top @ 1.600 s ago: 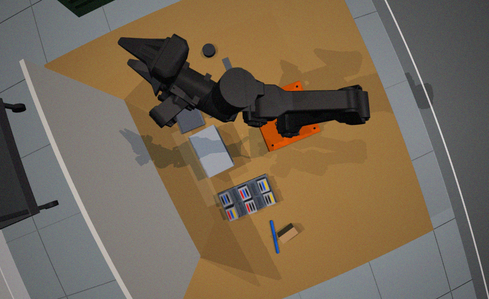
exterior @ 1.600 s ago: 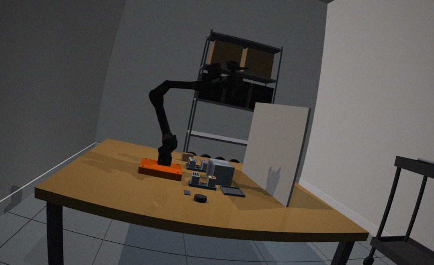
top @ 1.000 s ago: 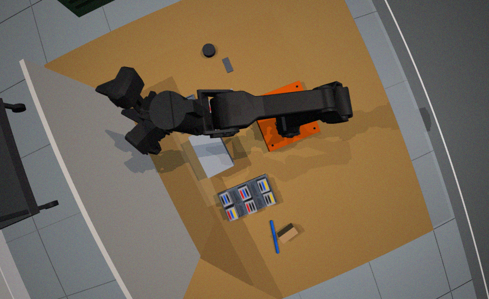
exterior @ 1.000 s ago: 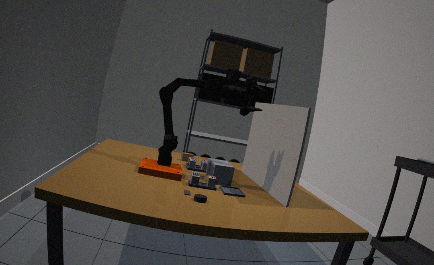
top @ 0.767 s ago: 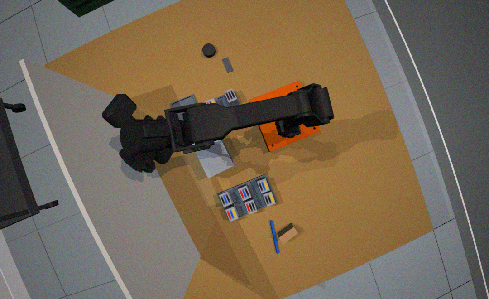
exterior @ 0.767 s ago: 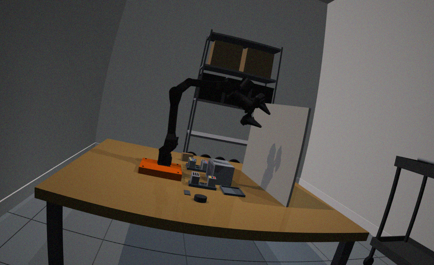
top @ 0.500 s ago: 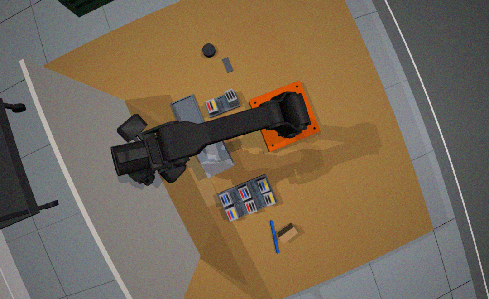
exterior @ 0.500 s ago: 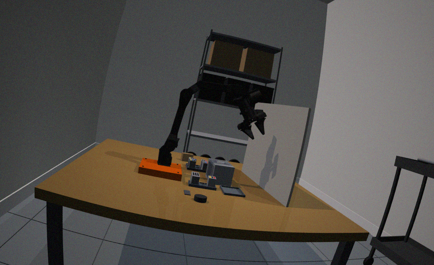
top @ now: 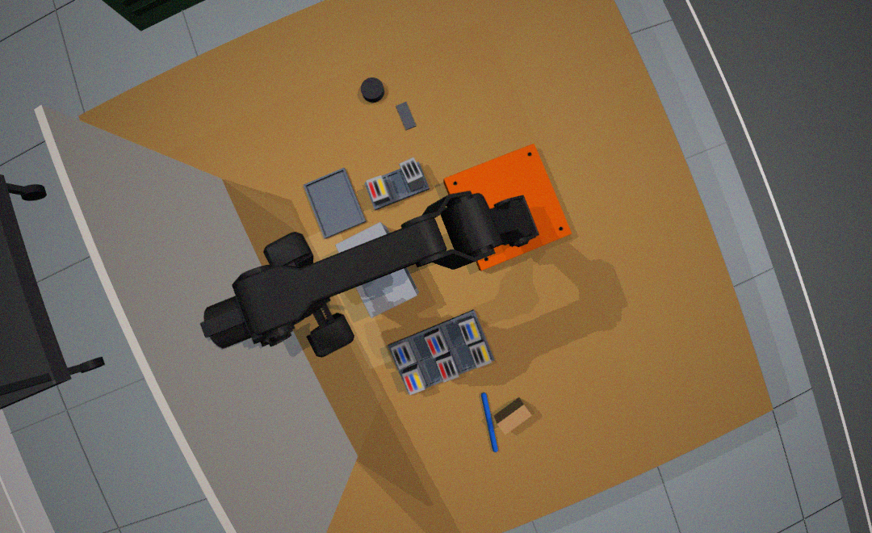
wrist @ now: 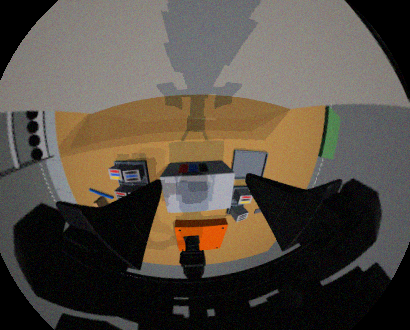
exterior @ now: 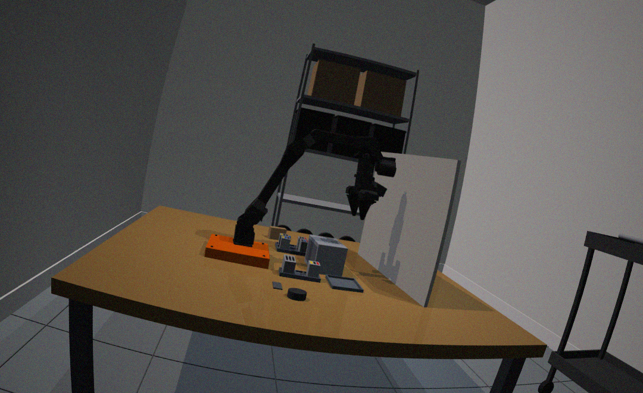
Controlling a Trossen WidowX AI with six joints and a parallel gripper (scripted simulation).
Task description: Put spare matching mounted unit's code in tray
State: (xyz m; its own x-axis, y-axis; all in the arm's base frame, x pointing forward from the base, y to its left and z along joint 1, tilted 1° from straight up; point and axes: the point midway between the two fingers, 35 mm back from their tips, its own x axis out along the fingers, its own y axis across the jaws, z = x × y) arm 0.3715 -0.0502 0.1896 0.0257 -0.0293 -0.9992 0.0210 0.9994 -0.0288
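The grey spare is 12 cm behind my gripper tip, 20 cm to the left of it and 16 cm below it. Round my gripper tip: white panel (16 cm ahead, 3 cm above); then flat grey tray (6 cm behind, 17 cm to the right, 19 cm below); then grey box (9 cm behind, 2 cm to the left, 14 cm below).
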